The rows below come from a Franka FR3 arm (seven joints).
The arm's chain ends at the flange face. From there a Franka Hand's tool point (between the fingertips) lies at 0.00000 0.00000 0.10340 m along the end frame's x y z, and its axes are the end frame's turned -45 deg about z.
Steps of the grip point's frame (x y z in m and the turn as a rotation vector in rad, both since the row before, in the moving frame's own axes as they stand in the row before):
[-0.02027 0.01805 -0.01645 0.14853 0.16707 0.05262]
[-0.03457 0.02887 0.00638 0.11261 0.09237 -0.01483]
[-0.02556 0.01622 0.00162 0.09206 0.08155 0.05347]
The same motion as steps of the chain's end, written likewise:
[-0.00352 0.04993 -0.01388 0.22316 0.01311 0.05262]
[-0.00245 0.05978 0.00747 0.14494 -0.01431 -0.01483]
[-0.00618 0.04222 0.00240 0.12276 -0.00743 0.05347]

